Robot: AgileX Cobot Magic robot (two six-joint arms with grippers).
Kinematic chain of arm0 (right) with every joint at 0, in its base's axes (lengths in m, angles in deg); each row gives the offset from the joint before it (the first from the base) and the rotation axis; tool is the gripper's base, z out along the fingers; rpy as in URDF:
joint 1: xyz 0 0 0.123 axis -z
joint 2: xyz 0 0 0 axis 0.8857 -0.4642 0
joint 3: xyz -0.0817 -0.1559 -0.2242 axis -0.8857 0.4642 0
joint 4: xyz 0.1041 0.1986 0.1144 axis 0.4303 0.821 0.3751
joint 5: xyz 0 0 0 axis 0.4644 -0.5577 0.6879
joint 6: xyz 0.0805 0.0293 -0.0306 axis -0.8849 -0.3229 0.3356
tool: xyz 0 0 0 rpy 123.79 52.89 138.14
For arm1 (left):
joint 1: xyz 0 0 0.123 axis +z
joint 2: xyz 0 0 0 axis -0.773 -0.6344 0
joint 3: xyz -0.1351 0.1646 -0.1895 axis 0.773 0.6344 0
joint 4: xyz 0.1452 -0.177 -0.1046 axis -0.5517 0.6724 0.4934
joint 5: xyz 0 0 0 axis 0.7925 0.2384 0.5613
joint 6: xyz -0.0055 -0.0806 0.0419 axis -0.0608 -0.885 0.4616
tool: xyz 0 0 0 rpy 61.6 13.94 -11.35
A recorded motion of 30 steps. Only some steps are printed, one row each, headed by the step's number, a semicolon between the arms.
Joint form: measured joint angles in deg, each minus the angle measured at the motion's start. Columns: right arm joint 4, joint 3, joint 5, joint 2, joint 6, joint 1; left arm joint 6, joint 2, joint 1, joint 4, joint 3, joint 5.
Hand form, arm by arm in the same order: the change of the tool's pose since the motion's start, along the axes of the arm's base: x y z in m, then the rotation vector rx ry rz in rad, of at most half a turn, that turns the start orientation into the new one. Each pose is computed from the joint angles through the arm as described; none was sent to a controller.
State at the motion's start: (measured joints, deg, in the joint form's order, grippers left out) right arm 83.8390 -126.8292 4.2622 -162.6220 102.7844 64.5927; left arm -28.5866 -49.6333 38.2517 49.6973 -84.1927 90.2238
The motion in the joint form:
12: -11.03 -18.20 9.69 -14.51 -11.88 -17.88; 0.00 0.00 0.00 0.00 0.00 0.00
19: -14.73 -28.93 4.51 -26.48 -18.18 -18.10; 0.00 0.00 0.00 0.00 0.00 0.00
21: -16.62 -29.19 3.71 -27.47 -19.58 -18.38; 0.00 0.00 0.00 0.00 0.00 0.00
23: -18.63 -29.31 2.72 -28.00 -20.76 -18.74; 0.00 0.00 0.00 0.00 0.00 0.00
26: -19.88 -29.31 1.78 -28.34 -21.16 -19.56; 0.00 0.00 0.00 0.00 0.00 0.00
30: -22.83 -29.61 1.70 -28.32 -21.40 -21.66; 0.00 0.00 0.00 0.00 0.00 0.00
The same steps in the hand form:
12: 0.0558 0.1240 -0.0154 -0.0857 -0.1402 0.1064; 0.0000 0.0000 0.0000 0.0000 0.0000 0.0000
19: 0.0898 0.1337 -0.0667 -0.1152 -0.0050 0.0779; 0.0000 0.0000 0.0000 0.0000 0.0000 0.0000
21: 0.0902 0.1344 -0.0754 -0.1419 0.0220 0.0753; 0.0000 0.0000 0.0000 0.0000 0.0000 0.0000
23: 0.0892 0.1353 -0.0809 -0.1720 0.0438 0.0778; 0.0000 0.0000 0.0000 0.0000 0.0000 0.0000
26: 0.0862 0.1406 -0.0849 -0.1949 0.0604 0.0964; 0.0000 0.0000 0.0000 0.0000 0.0000 0.0000
30: 0.0811 0.1546 -0.0842 -0.2420 0.0398 0.1377; 0.0000 0.0000 0.0000 0.0000 0.0000 0.0000

